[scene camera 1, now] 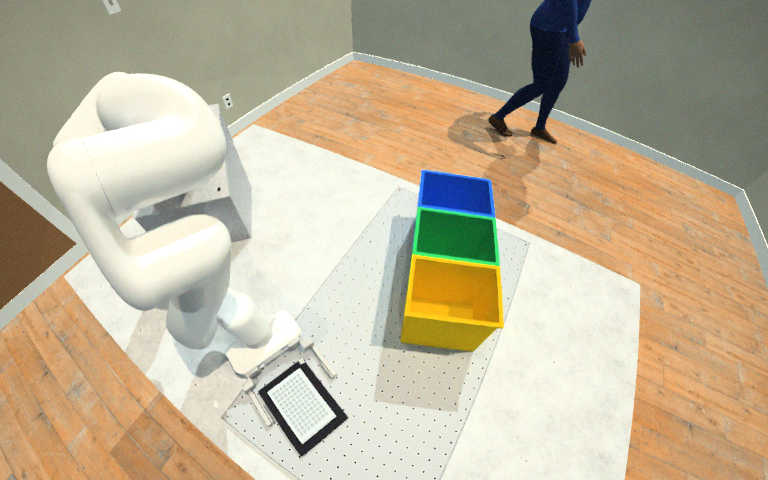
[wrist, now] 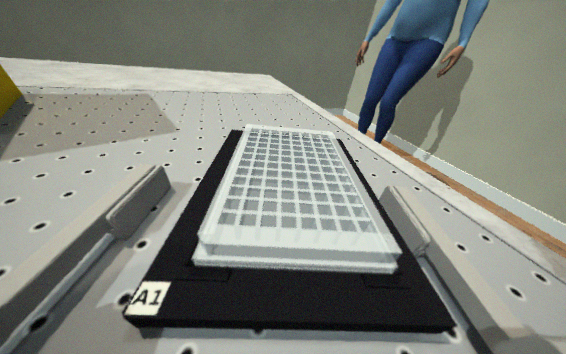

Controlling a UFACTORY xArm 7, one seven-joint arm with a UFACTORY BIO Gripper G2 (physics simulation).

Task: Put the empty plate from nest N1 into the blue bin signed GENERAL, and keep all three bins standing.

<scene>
gripper: scene camera 1; wrist
green bin: scene camera 1 443, 234; not seen in the wrist view (out of frame)
same spot on gripper: (wrist: 120, 211) = (scene camera 1: 321, 363)
</scene>
